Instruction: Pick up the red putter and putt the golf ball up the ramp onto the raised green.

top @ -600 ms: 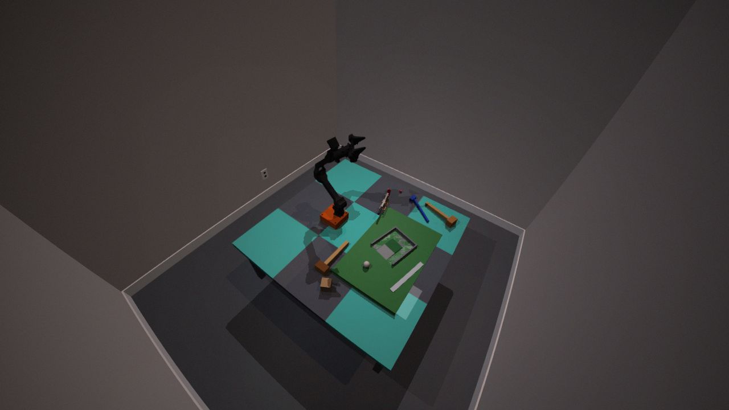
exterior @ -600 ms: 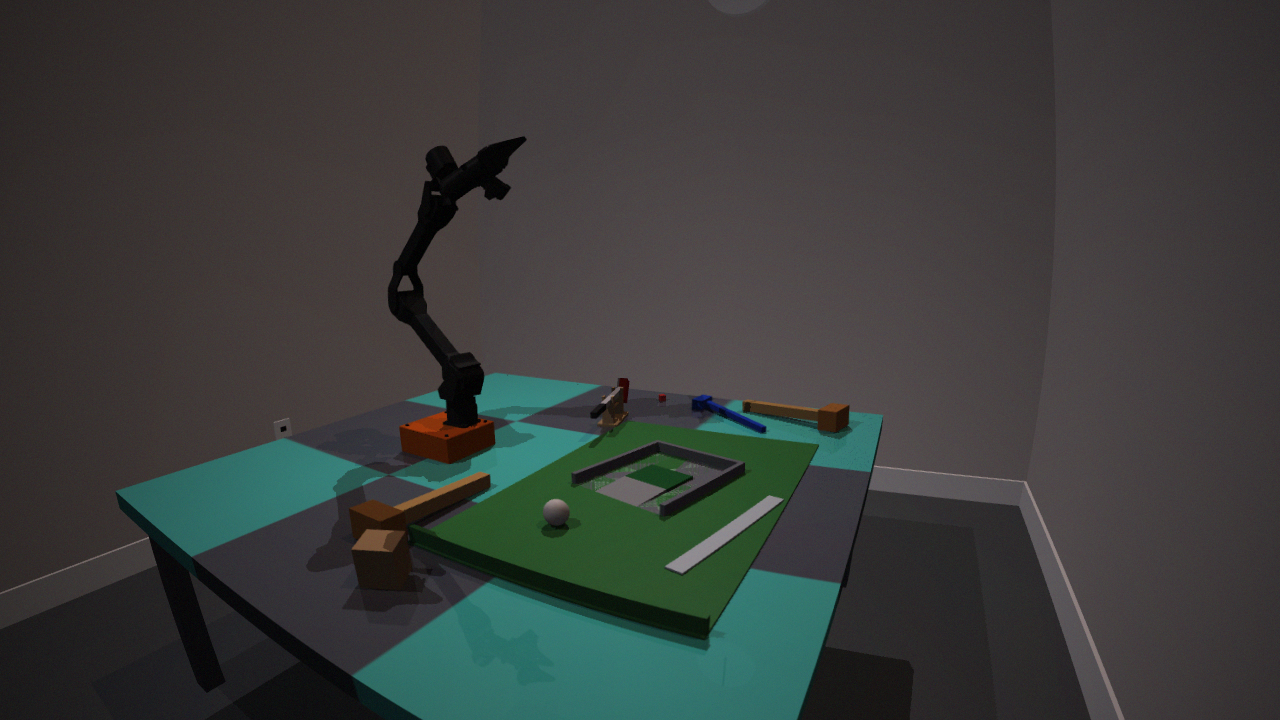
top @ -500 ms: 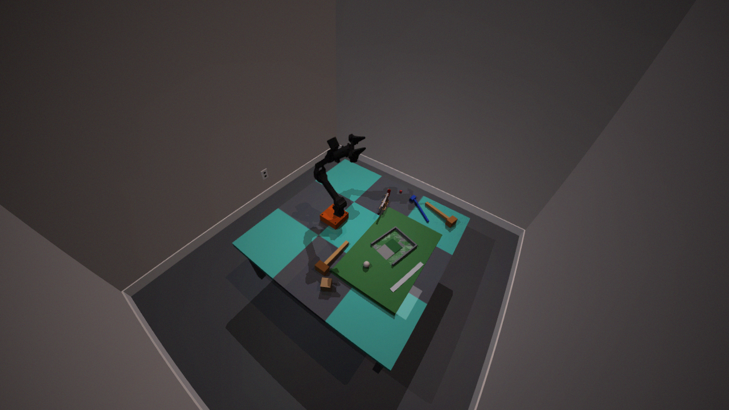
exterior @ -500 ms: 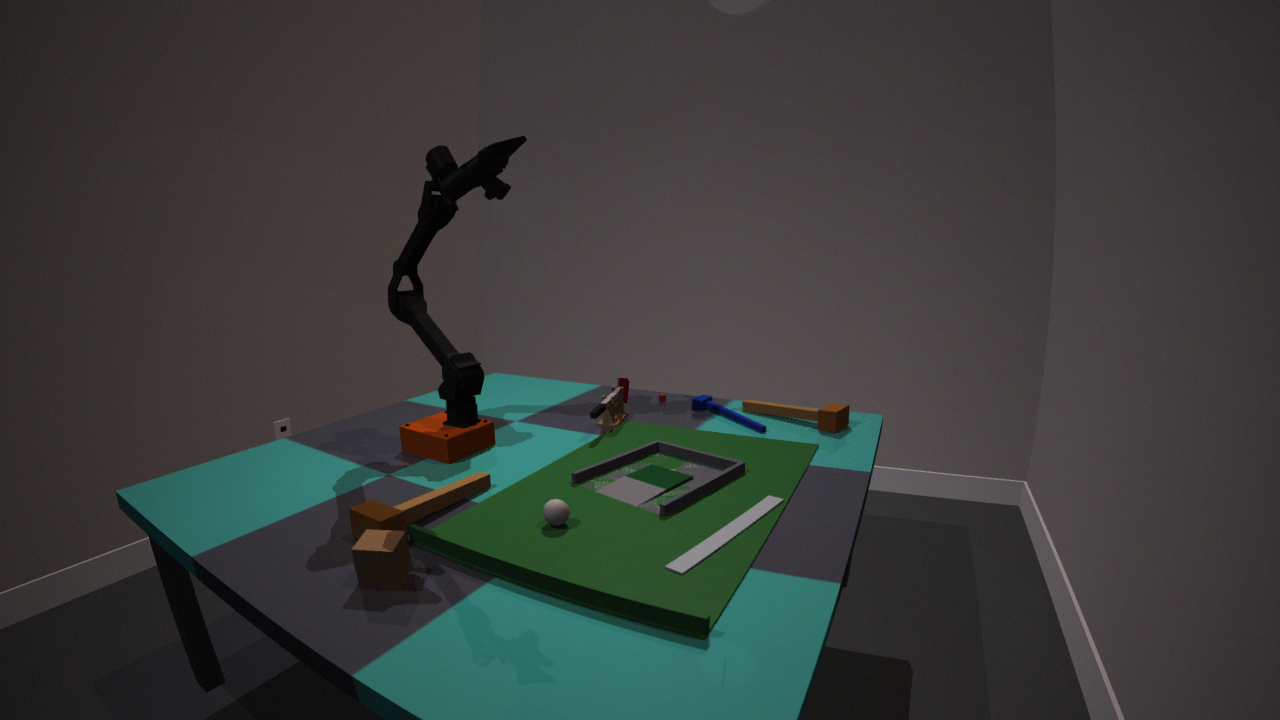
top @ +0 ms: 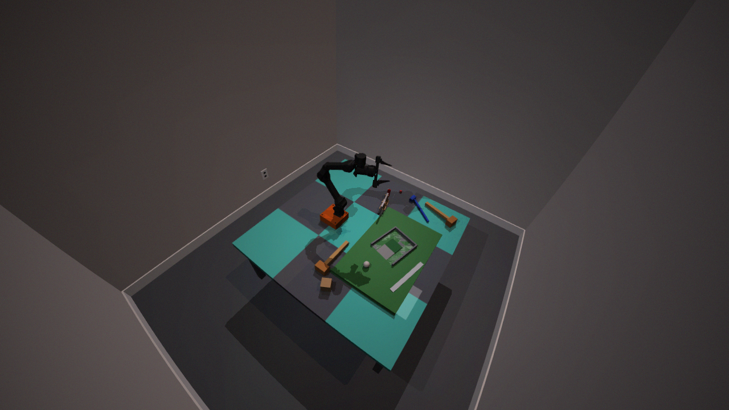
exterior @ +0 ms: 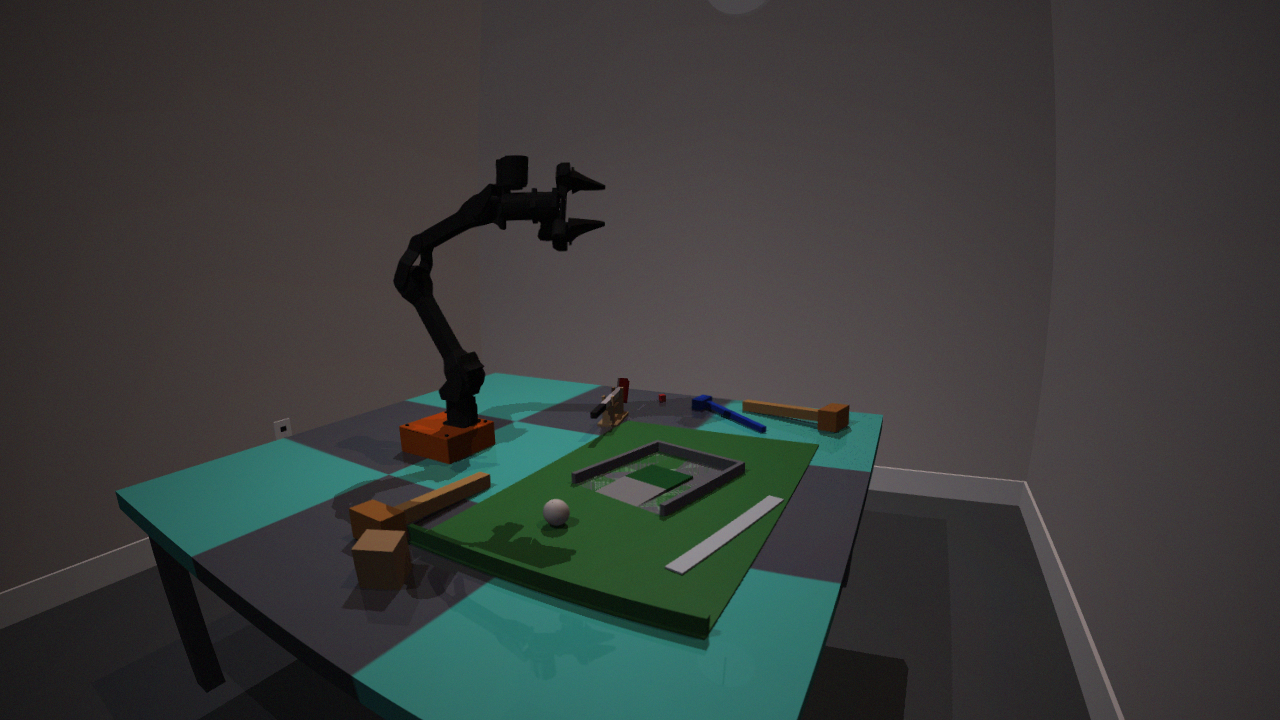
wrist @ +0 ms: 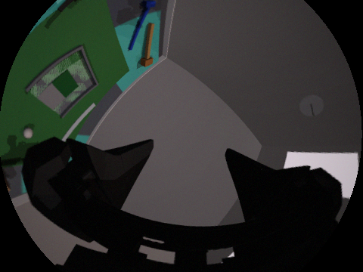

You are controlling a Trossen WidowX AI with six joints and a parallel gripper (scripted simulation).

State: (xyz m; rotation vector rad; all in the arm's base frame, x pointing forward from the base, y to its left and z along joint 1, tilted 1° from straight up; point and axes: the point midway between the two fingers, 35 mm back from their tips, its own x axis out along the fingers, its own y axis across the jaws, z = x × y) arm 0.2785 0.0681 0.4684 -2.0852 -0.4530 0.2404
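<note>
Right now my gripper tip is 46 cm above the red putter, 21 cm to the right of it and 9 cm past it. The rest, counted from my gripper tip: blue hammer 50 cm below, 35 cm to the left, 17 cm ahead; then white golf ball 49 cm below, 34 cm to the right, 6 cm ahead; then green mat 51 cm below, 16 cm to the right, 16 cm ahead.
</note>
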